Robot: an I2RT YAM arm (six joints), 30 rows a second.
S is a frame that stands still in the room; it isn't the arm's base.
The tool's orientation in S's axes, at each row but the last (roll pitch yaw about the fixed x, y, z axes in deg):
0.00, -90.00, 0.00
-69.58, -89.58, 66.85
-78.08, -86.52, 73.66
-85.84, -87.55, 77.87
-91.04, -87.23, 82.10
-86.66, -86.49, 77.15
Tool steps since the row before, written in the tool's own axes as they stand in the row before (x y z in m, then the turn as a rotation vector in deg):
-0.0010, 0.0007, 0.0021, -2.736, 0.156, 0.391
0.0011, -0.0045, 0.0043, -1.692, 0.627, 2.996
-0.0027, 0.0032, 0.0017, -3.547, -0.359, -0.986
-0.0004, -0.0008, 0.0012, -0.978, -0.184, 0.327
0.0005, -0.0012, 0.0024, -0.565, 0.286, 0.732
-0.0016, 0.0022, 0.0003, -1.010, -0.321, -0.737
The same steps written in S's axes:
-0.0021, 0.0007, -0.0010, -0.391, 0.156, -2.736
-0.0045, -0.0043, 0.0011, -2.968, 0.758, -1.689
-0.0015, 0.0032, -0.0029, 0.895, -0.640, -3.531
-0.0013, -0.0006, -0.0004, -0.358, -0.178, -0.968
-0.0026, -0.0008, 0.0006, -0.682, 0.369, -0.579
0.0000, 0.0021, -0.0017, 0.660, -0.498, -0.991

